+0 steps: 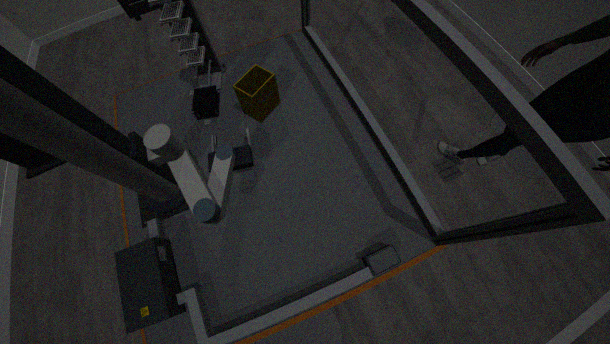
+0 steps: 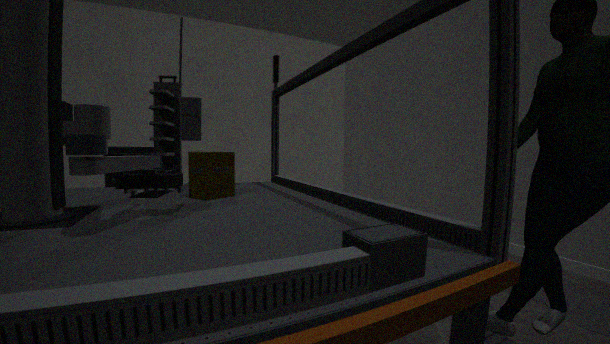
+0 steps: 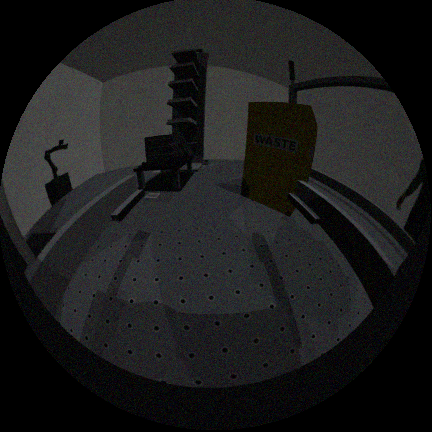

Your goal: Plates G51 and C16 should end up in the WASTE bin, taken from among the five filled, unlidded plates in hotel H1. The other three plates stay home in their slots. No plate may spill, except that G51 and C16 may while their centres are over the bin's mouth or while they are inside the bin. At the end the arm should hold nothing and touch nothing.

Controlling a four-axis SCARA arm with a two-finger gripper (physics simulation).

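Places are measured from the arm's base along level axes (x ahead, y right, z down), in millimetres.
Where they show: gripper, between the fingertips: (image 1: 230,131) (image 3: 217,182); arm's base, origin of its link: (image 1: 168,187) (image 2: 34,221).
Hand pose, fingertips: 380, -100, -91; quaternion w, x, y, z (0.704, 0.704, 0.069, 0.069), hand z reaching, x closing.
Note:
Each offset is from my fingertips to the top centre of the thing, as dx, dy, dz. "pt": to the spot under its first point.
Hotel H1 (image 1: 208,50) (image 2: 177,112) (image 3: 202,110) is a tall dark tower with several shelves. Pale, grid-topped plates @(-33, -438, -116) (image 1: 195,56) sit on its shelves; their labels cannot be read, so G51 and C16 cannot be told apart from the others. The yellow WASTE bin @(+188, -132, -122) (image 1: 261,102) (image 2: 211,175) (image 3: 280,167) stands upright to the right of the hotel, its mouth open; its dark inside shows no clear contents. My gripper (image 1: 230,136) (image 3: 217,182) is open and empty, low above the deck, nearer the arm than the bin and apart from both hotel and bin.
A black device (image 1: 205,102) (image 3: 162,151) on a stand is in front of the hotel. A grey box @(+370, +767, +3) (image 1: 383,258) (image 2: 387,250) sits at the deck's front edge. A dark cabinet @(pt -491, +509, -37) (image 1: 142,285) stands beside the arm. A person (image 1: 575,100) (image 2: 565,125) is outside the framed barrier.

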